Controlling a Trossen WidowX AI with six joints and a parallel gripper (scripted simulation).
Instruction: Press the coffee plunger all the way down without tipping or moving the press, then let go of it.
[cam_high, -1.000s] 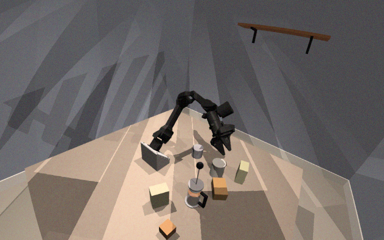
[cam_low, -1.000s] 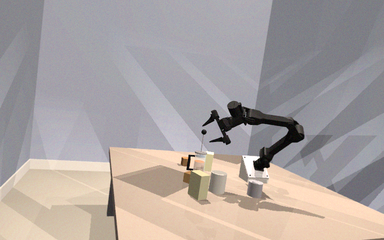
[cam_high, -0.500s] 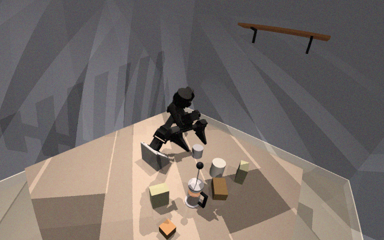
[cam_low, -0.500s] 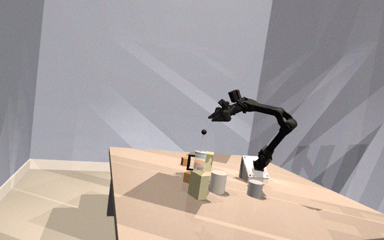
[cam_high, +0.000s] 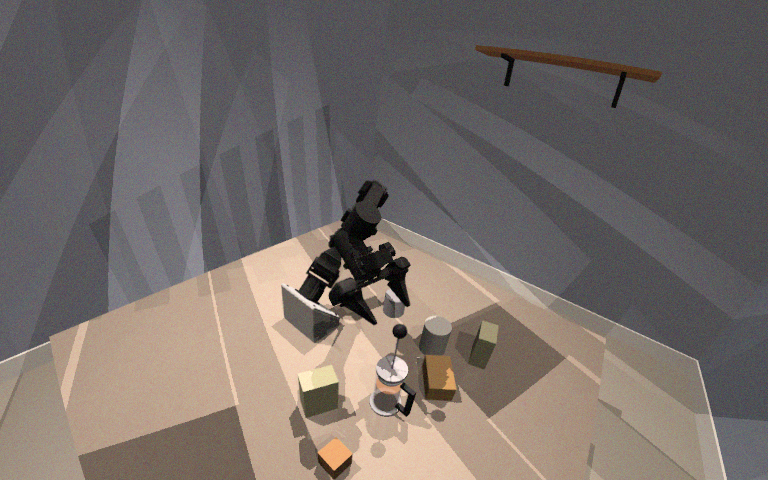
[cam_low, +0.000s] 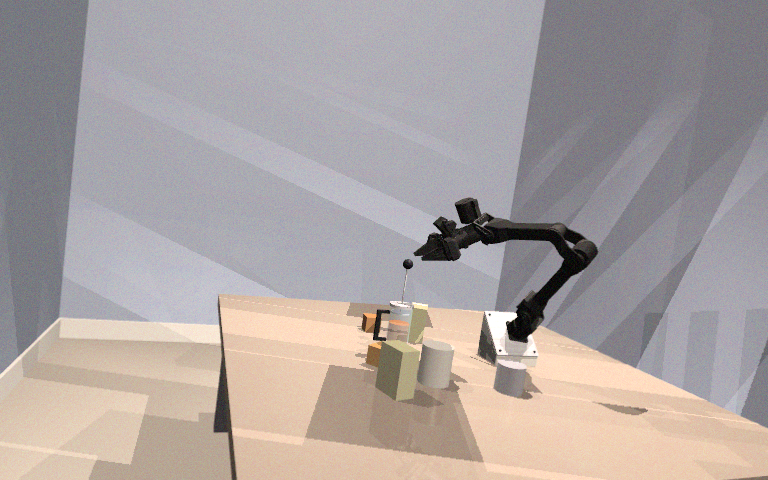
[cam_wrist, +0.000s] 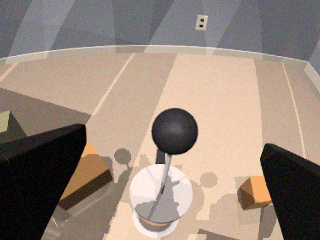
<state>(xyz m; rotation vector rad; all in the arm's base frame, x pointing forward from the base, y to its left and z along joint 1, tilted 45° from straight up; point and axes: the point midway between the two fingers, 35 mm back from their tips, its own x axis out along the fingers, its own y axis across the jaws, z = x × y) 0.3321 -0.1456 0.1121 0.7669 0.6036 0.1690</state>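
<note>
Right now the glass coffee press is 160 mm below my gripper tip and 40 mm ahead of it. The rest, counted from my gripper tip: small orange cube 260 mm below, 190 mm to the right, 60 mm ahead; pale cylinder 240 mm to the left, 230 mm below, 10 mm behind; orange block 260 mm below, 140 mm to the left, 80 mm ahead.
</note>
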